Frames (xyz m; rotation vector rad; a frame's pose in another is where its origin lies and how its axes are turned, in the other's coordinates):
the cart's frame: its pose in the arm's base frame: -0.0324 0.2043 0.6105 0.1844 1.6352 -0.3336
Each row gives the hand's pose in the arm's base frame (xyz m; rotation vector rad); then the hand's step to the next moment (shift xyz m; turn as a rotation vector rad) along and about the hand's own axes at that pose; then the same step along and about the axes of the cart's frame.
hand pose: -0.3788 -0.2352 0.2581 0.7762 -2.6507 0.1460
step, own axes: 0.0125 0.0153 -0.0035 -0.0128 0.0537 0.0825
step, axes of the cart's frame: -0.0070 0.0008 -0.0188 0.0818 0.0272 -0.0492
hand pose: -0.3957 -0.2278 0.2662 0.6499 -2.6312 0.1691
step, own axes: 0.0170 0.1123 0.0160 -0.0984 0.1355 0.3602
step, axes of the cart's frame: 0.0088 0.0617 -0.0963 0.3716 0.0802 -0.1153
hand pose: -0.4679 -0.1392 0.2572 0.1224 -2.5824 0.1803
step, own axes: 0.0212 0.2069 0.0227 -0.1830 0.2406 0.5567
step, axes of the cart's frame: 0.0187 0.1739 -0.1148 0.5890 0.1636 -0.1663
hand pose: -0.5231 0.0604 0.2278 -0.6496 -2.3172 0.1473
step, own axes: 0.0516 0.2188 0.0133 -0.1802 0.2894 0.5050
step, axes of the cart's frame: 0.0179 0.2235 -0.0210 0.5549 0.2150 -0.1307
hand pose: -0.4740 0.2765 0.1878 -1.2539 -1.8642 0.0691
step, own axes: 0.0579 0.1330 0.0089 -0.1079 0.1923 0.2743
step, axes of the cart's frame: 0.0159 0.1374 0.0445 0.3209 0.1366 -0.0474
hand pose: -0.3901 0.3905 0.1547 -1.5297 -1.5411 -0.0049
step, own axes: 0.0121 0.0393 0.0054 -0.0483 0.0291 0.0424
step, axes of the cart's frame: 0.0140 0.0317 0.0228 0.0703 -0.0026 -0.0049
